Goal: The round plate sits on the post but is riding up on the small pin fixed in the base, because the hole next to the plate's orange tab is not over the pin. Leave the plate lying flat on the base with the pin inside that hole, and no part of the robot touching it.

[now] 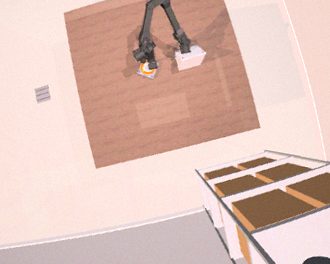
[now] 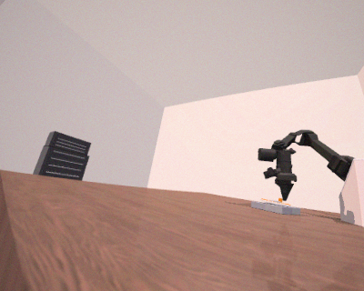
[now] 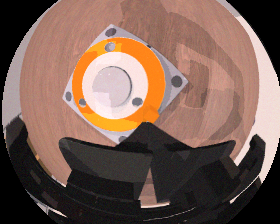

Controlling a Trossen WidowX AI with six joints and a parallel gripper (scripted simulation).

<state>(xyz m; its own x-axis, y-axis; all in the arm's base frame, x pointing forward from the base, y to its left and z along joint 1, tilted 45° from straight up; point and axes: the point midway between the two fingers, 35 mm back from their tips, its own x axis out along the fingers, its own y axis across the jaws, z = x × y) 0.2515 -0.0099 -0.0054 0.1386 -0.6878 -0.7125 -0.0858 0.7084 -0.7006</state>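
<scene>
Now: gripper tip 3 cm short of the base, 4 cm to the right of it and 2 cm above it.
</scene>
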